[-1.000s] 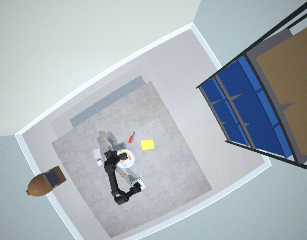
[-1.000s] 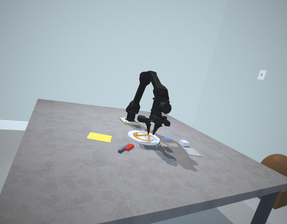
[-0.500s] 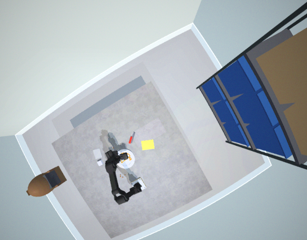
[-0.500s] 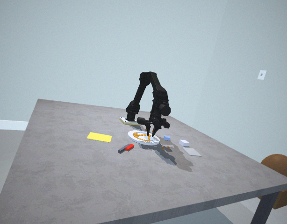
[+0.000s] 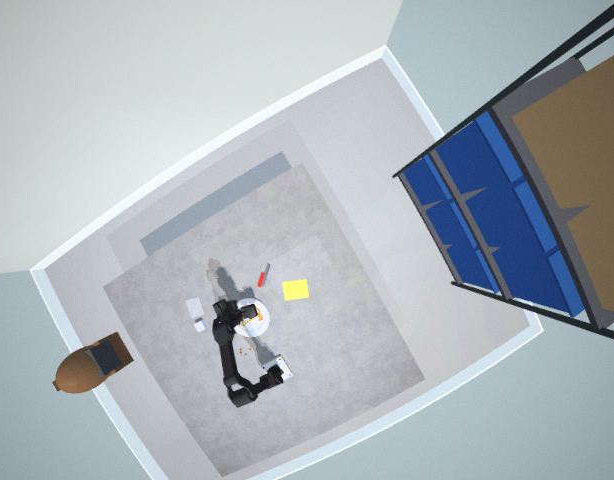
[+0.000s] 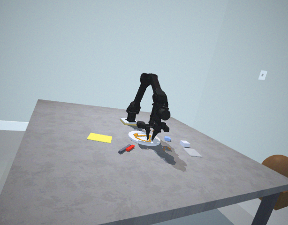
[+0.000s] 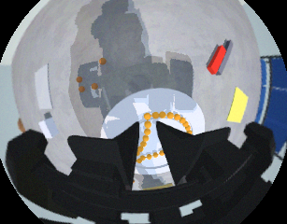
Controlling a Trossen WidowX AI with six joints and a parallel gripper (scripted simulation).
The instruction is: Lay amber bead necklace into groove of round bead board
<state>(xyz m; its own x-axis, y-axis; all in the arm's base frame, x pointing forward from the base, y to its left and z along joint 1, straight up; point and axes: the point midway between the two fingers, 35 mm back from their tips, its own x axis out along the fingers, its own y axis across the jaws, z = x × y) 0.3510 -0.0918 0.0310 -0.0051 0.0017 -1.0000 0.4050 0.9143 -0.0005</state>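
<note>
The round white bead board lies 50 mm behind my gripper tip and 10 mm below it. The rest, counted from my gripper tip: white block 80 mm ahead, 230 mm to the left; blue block 20 mm behind, 170 mm to the left, 10 mm below; grey tool 50 mm ahead, 190 mm to the right, 10 mm below.
</note>
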